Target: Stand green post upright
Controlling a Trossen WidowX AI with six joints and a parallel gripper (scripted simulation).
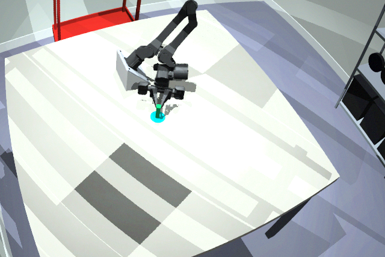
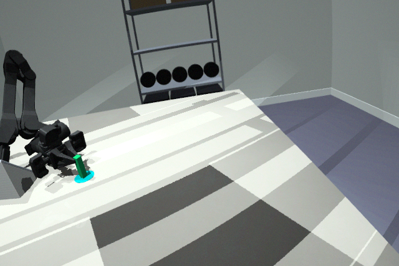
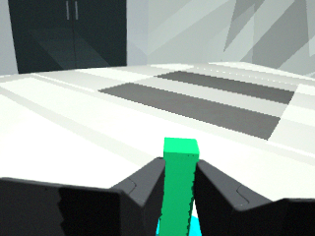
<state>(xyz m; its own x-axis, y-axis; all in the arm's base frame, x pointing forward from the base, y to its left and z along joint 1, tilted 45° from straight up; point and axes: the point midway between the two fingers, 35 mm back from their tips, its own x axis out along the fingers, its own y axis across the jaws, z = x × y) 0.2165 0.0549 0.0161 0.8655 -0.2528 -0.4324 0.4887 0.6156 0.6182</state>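
My gripper tip is now 2 cm above the green post. The rest, counted from my gripper tip: cyan circle: 6 cm below.
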